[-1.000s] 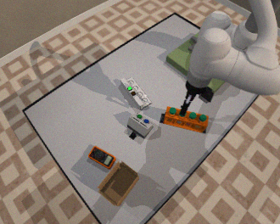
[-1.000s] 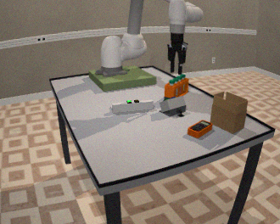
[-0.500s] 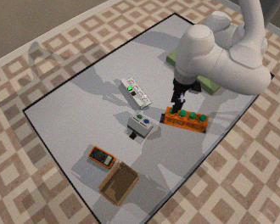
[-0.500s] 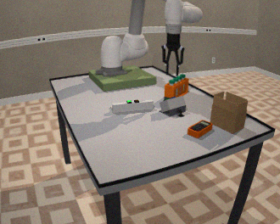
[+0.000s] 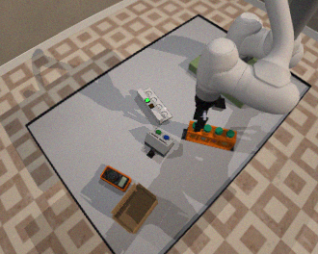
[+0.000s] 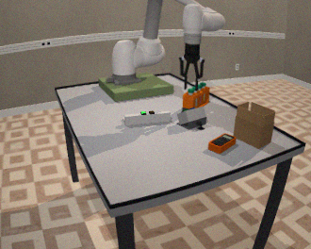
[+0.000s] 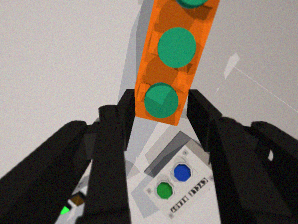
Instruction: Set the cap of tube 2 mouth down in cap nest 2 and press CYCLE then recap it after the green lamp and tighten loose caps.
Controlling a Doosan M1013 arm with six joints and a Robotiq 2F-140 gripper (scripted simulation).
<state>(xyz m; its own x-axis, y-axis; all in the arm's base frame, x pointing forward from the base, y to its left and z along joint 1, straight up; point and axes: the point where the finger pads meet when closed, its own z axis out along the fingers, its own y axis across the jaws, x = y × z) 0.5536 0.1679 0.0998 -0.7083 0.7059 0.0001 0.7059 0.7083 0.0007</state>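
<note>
My hand is 13 cm short of the green key, 11 cm to the left of it and 9 cm above it. Round my hand: blue key 12 cm ahead, 9 cm below, 7 cm to the right; then orange multimeter 41 cm ahead, 14 cm below, 9 cm to the right; then grey key housing 14 cm ahead, 10 cm below, 9 cm to the right.
</note>
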